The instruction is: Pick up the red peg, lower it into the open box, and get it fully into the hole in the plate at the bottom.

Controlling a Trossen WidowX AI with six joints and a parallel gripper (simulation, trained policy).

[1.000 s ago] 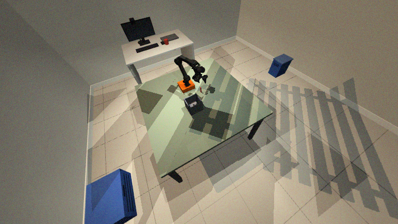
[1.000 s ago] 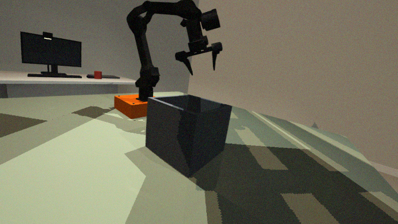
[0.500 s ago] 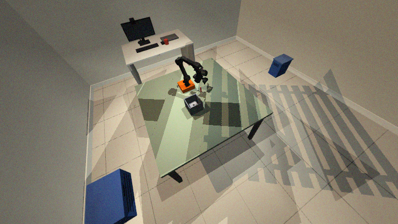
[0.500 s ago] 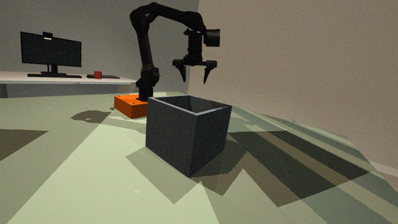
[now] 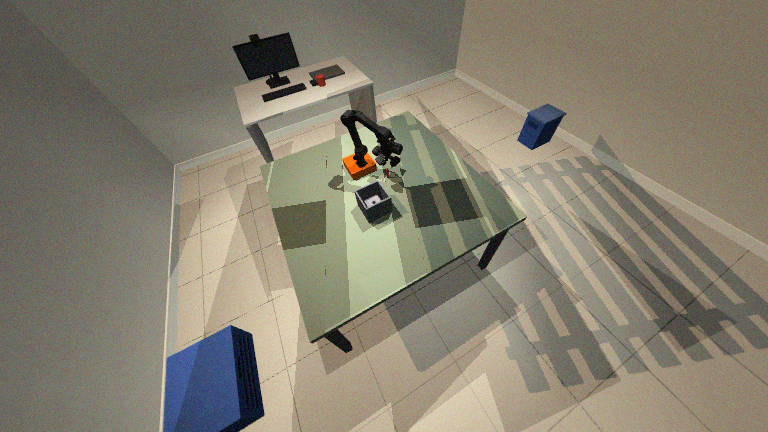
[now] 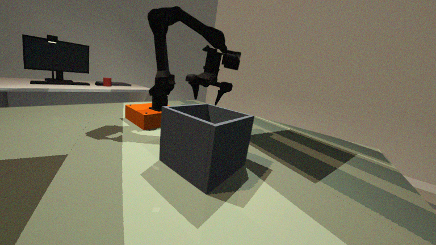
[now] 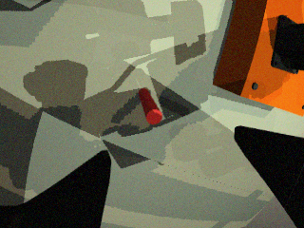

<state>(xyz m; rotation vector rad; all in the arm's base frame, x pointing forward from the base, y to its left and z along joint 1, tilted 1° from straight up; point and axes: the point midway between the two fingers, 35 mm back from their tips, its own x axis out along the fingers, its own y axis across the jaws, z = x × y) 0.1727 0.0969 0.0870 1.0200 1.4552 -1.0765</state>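
Right now my gripper tip is 10 mm short of the red peg and 80 mm above it. The rest, counted from my gripper tip: plate (170 mm ahead, 220 mm to the right, 70 mm below).
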